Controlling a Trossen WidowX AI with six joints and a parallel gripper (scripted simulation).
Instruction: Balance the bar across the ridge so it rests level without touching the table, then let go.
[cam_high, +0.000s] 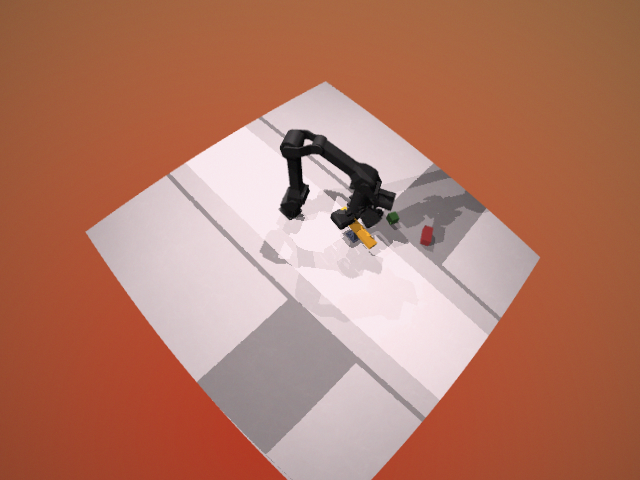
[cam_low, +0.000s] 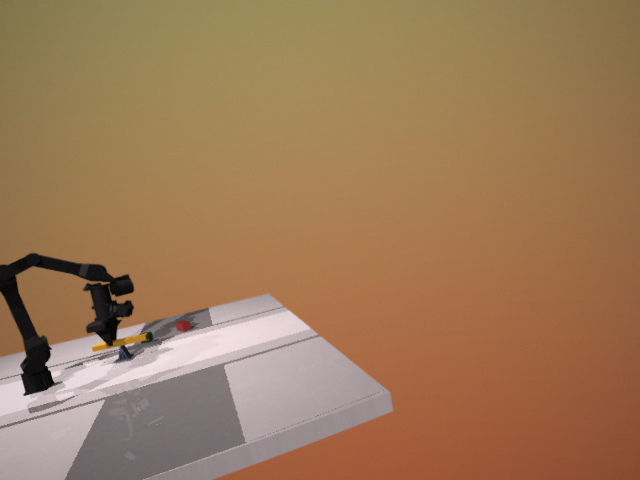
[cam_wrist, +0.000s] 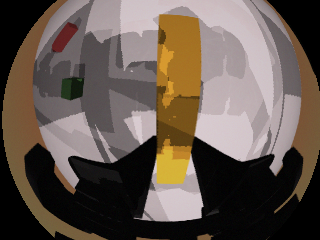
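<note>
Right now my gripper tip is 3 cm short of the orange bar. Also, from my gripper tip: red block: 22 cm ahead, 20 cm to the left, 4 cm below; green cube: 16 cm to the left, 8 cm ahead, 4 cm below.
</note>
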